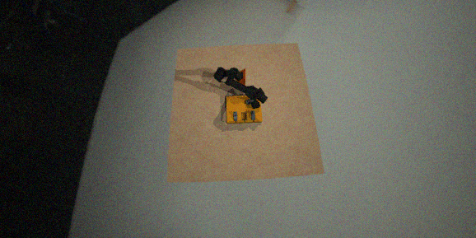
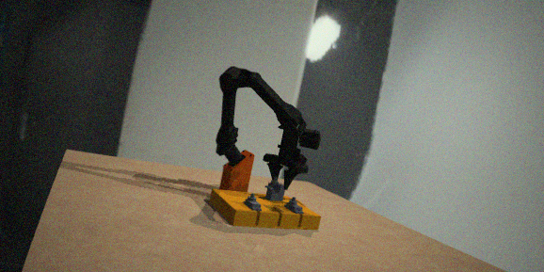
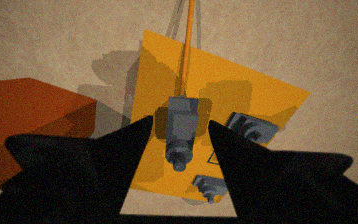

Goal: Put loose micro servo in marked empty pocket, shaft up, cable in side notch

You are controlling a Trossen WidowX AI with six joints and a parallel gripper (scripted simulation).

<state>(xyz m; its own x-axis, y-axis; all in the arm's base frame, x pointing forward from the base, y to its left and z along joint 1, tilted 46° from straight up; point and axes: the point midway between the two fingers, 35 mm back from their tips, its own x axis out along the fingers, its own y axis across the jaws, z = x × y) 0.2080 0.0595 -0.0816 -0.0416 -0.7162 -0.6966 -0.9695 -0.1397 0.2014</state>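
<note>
Right now my gripper tip is 20 mm short of the orange deck, 70 mm to the left of it and 70 mm above it.
</note>
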